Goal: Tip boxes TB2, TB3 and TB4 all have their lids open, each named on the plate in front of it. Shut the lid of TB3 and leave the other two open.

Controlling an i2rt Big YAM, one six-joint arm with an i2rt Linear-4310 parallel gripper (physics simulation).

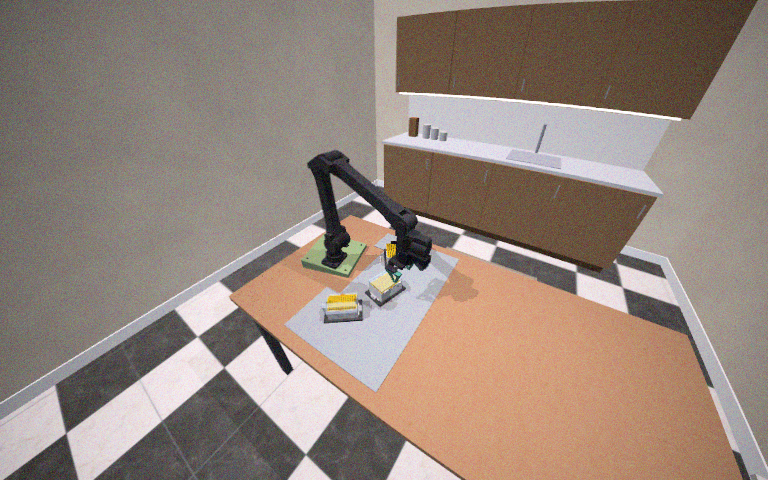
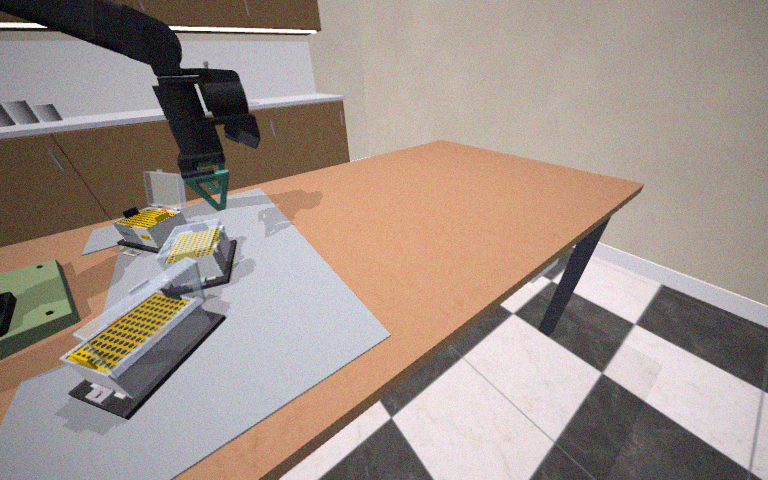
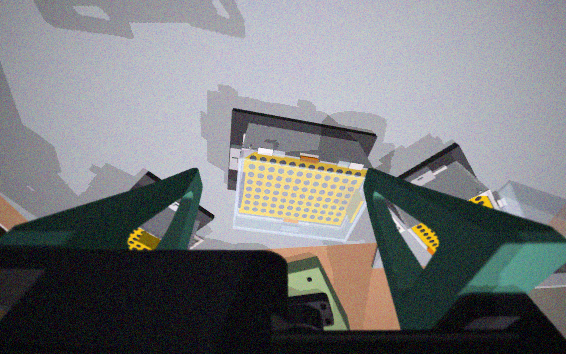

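Where they show: gripper, between the fingertips: (image 1: 401, 275) (image 2: 220, 201) (image 3: 283, 177); arm's base, origin of its link: (image 1: 334, 259) (image 3: 299, 308).
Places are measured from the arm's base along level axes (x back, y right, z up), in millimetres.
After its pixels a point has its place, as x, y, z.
Note:
Three tip boxes with yellow racks stand in a row. The middle box (image 1: 385, 287) @(-328, 115, 46) (image 2: 195, 251) @(-300, 131, 43) (image 3: 295, 192) @(-328, 68, 46) has its clear lid lying over the rack; whether it is fully seated I cannot tell. The rear box (image 1: 390, 250) @(-247, -148, 26) (image 2: 148, 227) @(-256, -101, 26) (image 3: 142, 240) @(-299, -111, 40) has its clear lid (image 2: 164, 189) @(-325, -200, 71) standing upright. The long front box (image 1: 342, 310) @(-237, 304, 73) (image 2: 133, 333) @(-204, 323, 77) (image 3: 481, 201) has its lid tipped back open. The name plates are too small or blurred to read, so which box is TB3 I cannot tell. My gripper (image 1: 402, 272) @(-382, 72, 95) (image 2: 218, 204) @(-382, 72, 95) (image 3: 283, 177) @(-382, 72, 95) is open and empty, above the middle box's far side, apart from the boxes.
The boxes stand on a grey mat (image 1: 382, 350) @(-409, 337, -31) (image 2: 294, 316) @(-366, 333, -31) (image 3: 350, 60) @(-403, 142, -31) on the wooden table (image 1: 538, 362) @(-941, 176, -34) (image 2: 441, 226) @(-769, 355, -34). My arm's green base block (image 1: 351, 260) @(-77, -36, -9) (image 2: 42, 305) @(-75, 1, -8) (image 3: 305, 270) @(-108, 36, -12) is behind the row. The rear and front boxes flank the middle one closely.

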